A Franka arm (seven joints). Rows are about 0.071 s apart.
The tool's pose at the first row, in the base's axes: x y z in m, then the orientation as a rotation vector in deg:
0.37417 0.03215 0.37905 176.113 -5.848 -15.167
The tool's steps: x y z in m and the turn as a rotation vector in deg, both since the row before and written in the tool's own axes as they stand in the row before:
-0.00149 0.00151 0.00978 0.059 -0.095 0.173
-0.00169 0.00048 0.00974 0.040 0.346 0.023
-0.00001 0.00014 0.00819 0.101 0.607 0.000
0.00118 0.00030 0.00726 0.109 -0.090 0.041
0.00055 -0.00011 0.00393 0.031 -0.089 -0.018
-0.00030 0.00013 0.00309 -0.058 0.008 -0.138
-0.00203 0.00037 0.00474 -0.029 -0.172 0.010
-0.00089 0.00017 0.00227 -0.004 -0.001 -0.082
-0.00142 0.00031 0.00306 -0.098 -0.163 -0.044
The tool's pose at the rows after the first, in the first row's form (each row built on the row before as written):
0.37093 0.03027 0.36977 176.139 -6.127 -15.307
0.36754 0.02945 0.36051 176.210 -6.154 -14.774
0.36614 0.02892 0.35246 176.366 -6.145 -13.841
0.36614 0.02820 0.34513 176.461 -6.229 -13.980
0.36606 0.02809 0.34116 176.486 -6.210 -14.119
0.36526 0.02785 0.33817 176.447 -5.988 -14.111
0.36248 0.02741 0.33384 176.401 -6.006 -14.375
0.36122 0.02720 0.33175 176.408 -5.879 -14.380
0.35930 0.02685 0.32898 176.301 -5.803 -14.631

